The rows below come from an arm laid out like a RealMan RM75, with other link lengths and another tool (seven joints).
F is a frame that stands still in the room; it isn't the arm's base.
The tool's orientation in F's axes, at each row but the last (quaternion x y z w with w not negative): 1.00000, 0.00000, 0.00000, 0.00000; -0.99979, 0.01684, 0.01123, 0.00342; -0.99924, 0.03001, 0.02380, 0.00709; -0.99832, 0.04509, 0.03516, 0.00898; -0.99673, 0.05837, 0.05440, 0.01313; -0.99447, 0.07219, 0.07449, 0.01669; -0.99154, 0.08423, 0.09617, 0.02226
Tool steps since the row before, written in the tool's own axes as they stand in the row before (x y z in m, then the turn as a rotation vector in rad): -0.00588, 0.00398, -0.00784, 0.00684, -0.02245, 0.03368; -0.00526, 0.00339, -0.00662, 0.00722, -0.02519, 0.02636; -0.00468, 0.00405, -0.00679, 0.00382, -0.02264, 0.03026; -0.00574, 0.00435, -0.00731, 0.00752, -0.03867, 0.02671; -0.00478, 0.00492, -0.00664, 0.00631, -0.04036, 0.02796; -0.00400, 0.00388, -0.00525, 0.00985, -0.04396, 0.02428; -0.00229, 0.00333, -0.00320, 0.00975, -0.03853, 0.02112
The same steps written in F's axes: -0.00588, -0.00398, 0.00784, 0.00684, 0.02245, -0.03368; -0.00522, -0.00326, 0.00671, 0.00748, 0.02512, -0.02635; -0.00459, -0.00387, 0.00695, 0.00375, 0.02284, -0.03012; -0.00559, -0.00397, 0.00763, 0.00912, 0.03840, -0.02660; -0.00459, -0.00455, 0.00703, 0.00799, 0.04026, -0.02768; -0.00372, -0.00350, 0.00570, 0.01252, 0.04315, -0.02449; -0.00219, -0.00310, 0.00349, 0.01208, 0.03763, -0.02153
